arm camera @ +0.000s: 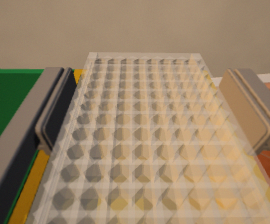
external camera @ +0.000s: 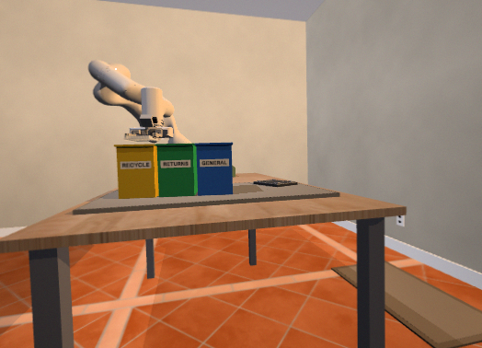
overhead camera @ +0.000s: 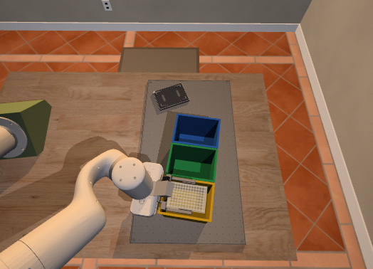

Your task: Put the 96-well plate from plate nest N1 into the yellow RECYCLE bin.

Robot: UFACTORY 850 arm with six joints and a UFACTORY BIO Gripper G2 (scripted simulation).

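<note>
The yellow recycle bin lies 130 mm below my hand. Also, from my hand: blue general bin: 250 mm to the left, 130 mm below, 70 mm ahead; then green returns bin: 130 mm to the left, 130 mm below, 40 mm ahead; then clear 96-well plate: 10 mm below.
</note>
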